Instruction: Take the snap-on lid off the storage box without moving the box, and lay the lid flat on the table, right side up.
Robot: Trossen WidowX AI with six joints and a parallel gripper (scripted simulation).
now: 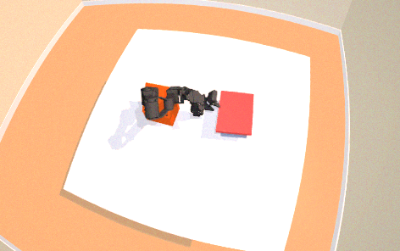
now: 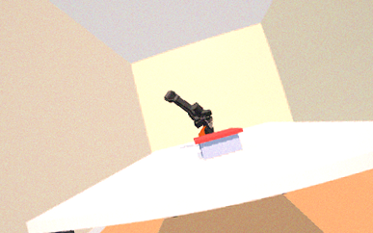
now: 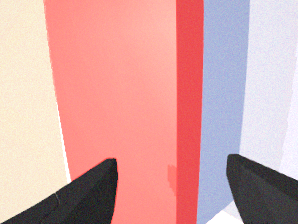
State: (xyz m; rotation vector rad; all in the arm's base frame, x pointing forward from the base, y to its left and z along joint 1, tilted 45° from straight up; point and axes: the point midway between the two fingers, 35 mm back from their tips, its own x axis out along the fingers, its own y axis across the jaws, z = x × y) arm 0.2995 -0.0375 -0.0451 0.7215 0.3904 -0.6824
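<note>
Right now the red lid is 90 mm ahead of my gripper tip, 10 mm to the left of it and 10 mm below it. The rest, counted from my gripper tip: storage box 90 mm ahead, 10 mm to the left, 60 mm below.
</note>
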